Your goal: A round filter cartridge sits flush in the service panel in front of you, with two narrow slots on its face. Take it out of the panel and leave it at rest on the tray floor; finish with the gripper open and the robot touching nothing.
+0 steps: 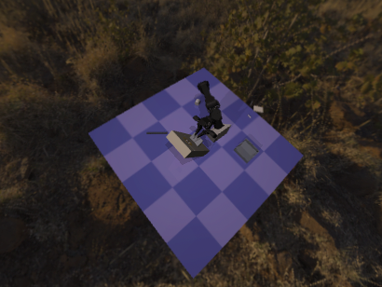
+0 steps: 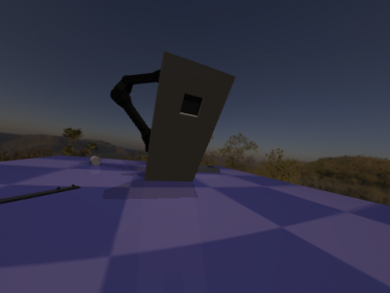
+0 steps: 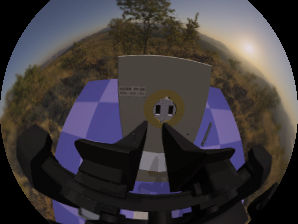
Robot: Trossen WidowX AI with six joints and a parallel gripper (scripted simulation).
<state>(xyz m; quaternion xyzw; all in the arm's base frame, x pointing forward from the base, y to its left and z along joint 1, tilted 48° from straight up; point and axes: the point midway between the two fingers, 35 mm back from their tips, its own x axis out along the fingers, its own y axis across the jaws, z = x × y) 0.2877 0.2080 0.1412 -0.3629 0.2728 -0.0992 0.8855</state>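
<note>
The filter cartridge is 60 mm ahead of my gripper tip, 20 mm to the right of it and 50 mm below it. Round my gripper tip: tan service panel 20 mm ahead, 20 mm to the right, 120 mm below; then pale block 810 mm behind, 20 mm to the left, 300 mm below; then grey tray 390 mm behind, 250 mm to the left, 300 mm below.
</note>
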